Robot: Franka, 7 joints.
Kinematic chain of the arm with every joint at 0, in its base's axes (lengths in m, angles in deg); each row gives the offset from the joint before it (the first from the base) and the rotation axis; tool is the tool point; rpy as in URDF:
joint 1: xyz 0 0 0.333 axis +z
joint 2: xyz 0 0 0 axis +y
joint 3: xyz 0 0 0.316 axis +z
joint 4: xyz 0.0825 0 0 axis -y
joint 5: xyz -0.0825 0 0.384 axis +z
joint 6: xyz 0 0 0 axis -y
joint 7: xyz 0.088 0 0 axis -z
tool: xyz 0 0 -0.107 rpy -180 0 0
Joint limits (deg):
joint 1: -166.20..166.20
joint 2: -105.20..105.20
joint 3: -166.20..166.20
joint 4: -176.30..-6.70
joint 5: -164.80..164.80
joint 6: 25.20..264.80
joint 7: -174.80..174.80
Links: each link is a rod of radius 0.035 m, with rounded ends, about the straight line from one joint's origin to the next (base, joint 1, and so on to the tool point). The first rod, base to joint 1, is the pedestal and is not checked.
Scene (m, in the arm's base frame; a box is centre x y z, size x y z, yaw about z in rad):
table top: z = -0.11
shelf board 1: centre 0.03 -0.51 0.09 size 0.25 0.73 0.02 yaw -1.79
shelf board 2: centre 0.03 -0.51 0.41 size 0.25 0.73 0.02 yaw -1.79
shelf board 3: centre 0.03 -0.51 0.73 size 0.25 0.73 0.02 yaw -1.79
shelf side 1: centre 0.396 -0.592 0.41 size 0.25 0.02 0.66 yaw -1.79
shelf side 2: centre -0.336 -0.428 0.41 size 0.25 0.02 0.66 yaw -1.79
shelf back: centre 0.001 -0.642 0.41 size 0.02 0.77 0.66 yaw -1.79
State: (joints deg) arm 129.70 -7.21 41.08 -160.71 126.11 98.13 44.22
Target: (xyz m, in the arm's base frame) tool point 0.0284 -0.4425 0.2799
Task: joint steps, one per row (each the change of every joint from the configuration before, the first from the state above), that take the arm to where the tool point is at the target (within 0.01 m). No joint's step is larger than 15 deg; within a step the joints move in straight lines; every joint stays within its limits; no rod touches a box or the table.
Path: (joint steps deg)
1: -14.45 1.09 -14.79 0.76 2.38 0.11 0.00
2: -14.45 1.09 -14.79 0.76 2.38 0.11 0.00
3: -14.45 1.09 -14.80 0.76 2.38 0.11 0.00
4: -14.44 1.09 -14.79 0.76 2.38 0.12 0.00
5: -14.45 1.09 -14.79 0.76 2.39 0.11 0.00
6: -14.45 1.09 -14.79 0.76 2.38 0.11 0.00
7: -14.45 1.09 -14.80 0.76 2.38 0.11 0.00
8: -14.45 1.09 -14.79 0.76 2.38 0.11 0.00
9: -14.45 1.09 -14.79 0.75 2.38 0.11 0.00

